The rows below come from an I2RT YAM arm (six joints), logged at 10 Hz.
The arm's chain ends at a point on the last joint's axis. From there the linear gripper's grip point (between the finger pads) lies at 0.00 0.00 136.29 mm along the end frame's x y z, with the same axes.
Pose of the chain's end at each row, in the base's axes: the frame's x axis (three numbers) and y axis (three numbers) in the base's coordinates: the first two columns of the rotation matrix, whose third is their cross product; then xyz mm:
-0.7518 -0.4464 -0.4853 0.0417 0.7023 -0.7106 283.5 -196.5 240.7
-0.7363 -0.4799 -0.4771 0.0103 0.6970 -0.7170 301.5 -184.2 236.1
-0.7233 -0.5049 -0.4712 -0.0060 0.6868 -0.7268 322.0 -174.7 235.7
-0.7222 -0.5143 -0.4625 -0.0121 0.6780 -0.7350 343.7 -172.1 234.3
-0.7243 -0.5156 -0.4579 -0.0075 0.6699 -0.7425 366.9 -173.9 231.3
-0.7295 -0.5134 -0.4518 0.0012 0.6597 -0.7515 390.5 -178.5 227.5
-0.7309 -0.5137 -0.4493 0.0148 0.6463 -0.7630 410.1 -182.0 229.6
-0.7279 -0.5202 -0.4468 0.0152 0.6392 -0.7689 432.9 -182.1 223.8
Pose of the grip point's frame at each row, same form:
-0.7518 -0.4464 -0.4853 0.0417 0.7023 -0.7106 373.2 -272.1 171.3
-0.7363 -0.4799 -0.4771 0.0103 0.6970 -0.7170 393.7 -256.8 166.8
-0.7233 -0.5049 -0.4712 -0.0060 0.6868 -0.7268 416.1 -246.0 167.6
-0.7222 -0.5143 -0.4625 -0.0121 0.6780 -0.7350 438.0 -243.7 166.7
-0.7243 -0.5156 -0.4579 -0.0075 0.6699 -0.7425 460.9 -246.7 164.6
-0.7295 -0.5134 -0.4518 0.0012 0.6597 -0.7515 483.7 -253.3 162.0
-0.7309 -0.5137 -0.4493 0.0148 0.6463 -0.7630 503.1 -258.9 166.3
-0.7279 -0.5202 -0.4468 0.0152 0.6392 -0.7689 526.3 -259.3 161.5

